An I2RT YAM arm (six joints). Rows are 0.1 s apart.
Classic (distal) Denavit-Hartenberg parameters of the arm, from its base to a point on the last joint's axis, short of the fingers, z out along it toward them. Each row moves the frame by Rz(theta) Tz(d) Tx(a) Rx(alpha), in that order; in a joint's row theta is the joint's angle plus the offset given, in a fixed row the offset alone. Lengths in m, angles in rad.
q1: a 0.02, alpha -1.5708, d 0.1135, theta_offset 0
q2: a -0.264, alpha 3.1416, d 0, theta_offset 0
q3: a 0.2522, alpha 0, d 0, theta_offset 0.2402
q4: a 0.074, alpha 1.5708, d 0, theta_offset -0.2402
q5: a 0, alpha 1.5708, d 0, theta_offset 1.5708
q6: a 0, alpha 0, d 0.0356, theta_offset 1.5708
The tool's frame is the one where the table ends.
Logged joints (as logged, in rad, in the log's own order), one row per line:
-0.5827, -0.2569, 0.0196, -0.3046, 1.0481, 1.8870
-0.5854, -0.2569, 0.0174, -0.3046, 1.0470, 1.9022
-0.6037, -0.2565, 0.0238, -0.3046, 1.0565, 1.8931
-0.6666, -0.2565, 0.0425, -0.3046, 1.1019, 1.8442
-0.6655, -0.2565, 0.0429, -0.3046, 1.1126, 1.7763
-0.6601, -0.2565, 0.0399, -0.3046, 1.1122, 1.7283
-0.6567, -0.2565, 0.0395, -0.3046, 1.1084, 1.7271
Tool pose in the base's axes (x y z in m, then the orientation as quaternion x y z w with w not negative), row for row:
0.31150, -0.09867, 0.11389, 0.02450, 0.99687, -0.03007, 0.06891
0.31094, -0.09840, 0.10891, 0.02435, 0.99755, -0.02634, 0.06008
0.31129, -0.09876, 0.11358, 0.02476, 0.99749, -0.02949, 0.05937
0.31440, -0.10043, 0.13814, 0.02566, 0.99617, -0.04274, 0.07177
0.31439, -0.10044, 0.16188, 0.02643, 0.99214, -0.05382, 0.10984
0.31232, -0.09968, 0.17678, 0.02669, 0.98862, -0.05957, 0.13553
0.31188, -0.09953, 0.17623, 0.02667, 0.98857, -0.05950, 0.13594
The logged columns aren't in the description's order. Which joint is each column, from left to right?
Columns, left to right: q4, q6, q5, q1, q3, q2.
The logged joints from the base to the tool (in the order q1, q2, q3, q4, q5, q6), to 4 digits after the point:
-0.3046, 1.8870, 1.0481, -0.5827, 0.0196, -0.2569
-0.3046, 1.9022, 1.0470, -0.5854, 0.0174, -0.2569
-0.3046, 1.8931, 1.0565, -0.6037, 0.0238, -0.2565
-0.3046, 1.8442, 1.1019, -0.6666, 0.0425, -0.2565
-0.3046, 1.7763, 1.1126, -0.6655, 0.0429, -0.2565
-0.3046, 1.7283, 1.1122, -0.6601, 0.0399, -0.2565
-0.3046, 1.7271, 1.1084, -0.6567, 0.0395, -0.2565

